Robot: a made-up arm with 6 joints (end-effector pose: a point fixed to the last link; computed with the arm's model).
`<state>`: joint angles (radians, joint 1 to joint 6).
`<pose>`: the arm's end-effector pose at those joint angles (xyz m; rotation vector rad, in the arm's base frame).
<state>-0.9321 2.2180 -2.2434 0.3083 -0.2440 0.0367</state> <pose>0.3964 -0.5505 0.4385 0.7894 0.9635 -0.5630</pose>
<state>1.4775 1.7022 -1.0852 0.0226 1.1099 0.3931</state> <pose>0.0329 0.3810 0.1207 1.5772 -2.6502 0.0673</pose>
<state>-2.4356 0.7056 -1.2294 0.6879 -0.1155 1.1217</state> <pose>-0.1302 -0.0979 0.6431 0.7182 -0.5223 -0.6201</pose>
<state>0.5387 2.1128 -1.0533 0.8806 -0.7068 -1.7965</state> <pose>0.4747 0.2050 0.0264 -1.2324 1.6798 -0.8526</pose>
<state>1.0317 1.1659 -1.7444 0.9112 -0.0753 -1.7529</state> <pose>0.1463 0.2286 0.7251 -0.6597 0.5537 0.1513</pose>
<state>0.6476 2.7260 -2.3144 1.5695 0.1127 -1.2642</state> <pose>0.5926 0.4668 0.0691 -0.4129 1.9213 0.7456</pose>
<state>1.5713 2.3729 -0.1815 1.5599 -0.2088 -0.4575</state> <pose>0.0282 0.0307 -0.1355 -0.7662 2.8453 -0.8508</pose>
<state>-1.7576 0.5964 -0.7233 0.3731 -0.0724 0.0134</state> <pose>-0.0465 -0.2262 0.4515 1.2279 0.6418 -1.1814</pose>
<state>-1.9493 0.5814 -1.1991 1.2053 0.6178 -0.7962</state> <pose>0.0255 -0.1321 0.6033 0.8161 0.9652 -1.0923</pose>
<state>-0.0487 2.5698 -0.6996 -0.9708 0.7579 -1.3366</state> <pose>0.1580 -0.0839 -0.1893 2.0997 -0.9016 -0.4219</pose>
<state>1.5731 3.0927 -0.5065 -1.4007 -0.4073 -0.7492</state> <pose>-0.0527 -0.0462 -0.2290 2.2883 0.4422 -0.7465</pose>
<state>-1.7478 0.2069 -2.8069 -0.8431 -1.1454 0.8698</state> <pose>0.2123 0.6670 0.2845 -2.2603 -0.5888 -1.5150</pose>
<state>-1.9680 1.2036 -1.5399 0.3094 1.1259 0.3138</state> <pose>-0.0938 -0.3191 0.4916 2.0680 0.9436 -0.5112</pose>
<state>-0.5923 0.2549 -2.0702 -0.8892 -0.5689 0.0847</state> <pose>-0.3852 0.3273 0.6303 -0.4008 -0.7943 -1.3865</pose>
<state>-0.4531 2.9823 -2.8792 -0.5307 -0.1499 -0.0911</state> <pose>0.7069 -0.3327 0.1556 -0.1872 1.4987 -0.8130</pose>
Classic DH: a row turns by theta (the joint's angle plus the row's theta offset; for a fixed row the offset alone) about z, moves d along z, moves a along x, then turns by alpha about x. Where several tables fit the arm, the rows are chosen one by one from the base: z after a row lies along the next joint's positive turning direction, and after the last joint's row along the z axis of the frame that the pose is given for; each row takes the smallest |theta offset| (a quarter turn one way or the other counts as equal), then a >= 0, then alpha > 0; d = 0 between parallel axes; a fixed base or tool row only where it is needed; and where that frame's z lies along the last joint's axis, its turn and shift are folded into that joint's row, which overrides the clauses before.
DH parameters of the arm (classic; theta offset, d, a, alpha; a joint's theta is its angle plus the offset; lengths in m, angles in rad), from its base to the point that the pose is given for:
joint 1: 0 0.108 0 -1.5708
joint 2: 0.1349 0 -0.3048 0
joint 3: 1.3487 0 -0.0302 1.5708
joint 4: 0 0.3429 0 -1.5708
joint 5: 0 0 -0.0003 1.5708
joint 6: 0 0.1345 0 0

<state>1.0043 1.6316 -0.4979 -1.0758 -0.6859 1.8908</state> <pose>0.1213 0.3308 0.0556 -0.4917 2.6604 1.5207</pose>
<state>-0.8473 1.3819 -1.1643 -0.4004 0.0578 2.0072</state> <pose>0.3022 -0.3465 0.3734 1.6862 0.5853 0.5318</pose>
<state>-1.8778 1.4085 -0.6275 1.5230 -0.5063 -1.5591</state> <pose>-0.1732 -0.3300 0.1439 2.2976 1.3421 -1.4407</pose>
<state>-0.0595 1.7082 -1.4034 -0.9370 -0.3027 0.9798</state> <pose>0.5547 -0.0004 0.3527 -0.0882 1.6057 0.1990</pose>
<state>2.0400 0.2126 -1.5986 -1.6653 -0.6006 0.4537</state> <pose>0.0522 -0.2709 0.6656 -0.1219 -0.6236 0.8305</pose>
